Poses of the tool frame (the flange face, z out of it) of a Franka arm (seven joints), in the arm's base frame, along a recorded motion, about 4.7 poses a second.
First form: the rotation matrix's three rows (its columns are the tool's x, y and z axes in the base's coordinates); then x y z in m. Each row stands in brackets.
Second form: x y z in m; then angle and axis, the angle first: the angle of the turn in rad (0 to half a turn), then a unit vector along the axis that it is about. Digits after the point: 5 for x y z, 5 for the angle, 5 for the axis.
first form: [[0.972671 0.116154 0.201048], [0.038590 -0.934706 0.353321], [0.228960 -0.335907 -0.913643]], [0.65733 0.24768 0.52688]
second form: 0.65733 0.24768 0.52688 2.78715 -0.99292 -0.04021 -0.11174
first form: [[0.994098 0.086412 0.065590], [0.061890 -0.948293 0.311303], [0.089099 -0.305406 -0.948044]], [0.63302 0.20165 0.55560]
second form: 0.63302 0.20165 0.55560 2.82764 -0.99849 -0.03806 -0.03970
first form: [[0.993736 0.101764 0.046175], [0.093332 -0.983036 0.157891], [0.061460 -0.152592 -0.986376]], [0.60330 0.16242 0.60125]
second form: 0.60330 0.16242 0.60125 2.98547 -0.99842 -0.04915 -0.02712
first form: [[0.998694 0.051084 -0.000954], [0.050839 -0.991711 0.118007], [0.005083 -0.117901 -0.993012]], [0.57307 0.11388 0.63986]
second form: 0.57307 0.11388 0.63986 3.02332 -0.99967 -0.02558 -0.00104
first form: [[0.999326 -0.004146 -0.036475], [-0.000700 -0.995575 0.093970], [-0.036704 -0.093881 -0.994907]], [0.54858 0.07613 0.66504]
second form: 0.54858 0.07613 0.66504 3.04751 -0.99983 0.00121 0.01834
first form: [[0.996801 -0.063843 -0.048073], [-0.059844 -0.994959 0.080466], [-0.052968 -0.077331 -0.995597]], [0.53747 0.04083 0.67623]
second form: 0.53747 0.04083 0.67623 3.06255 -0.99920 0.03099 0.02532
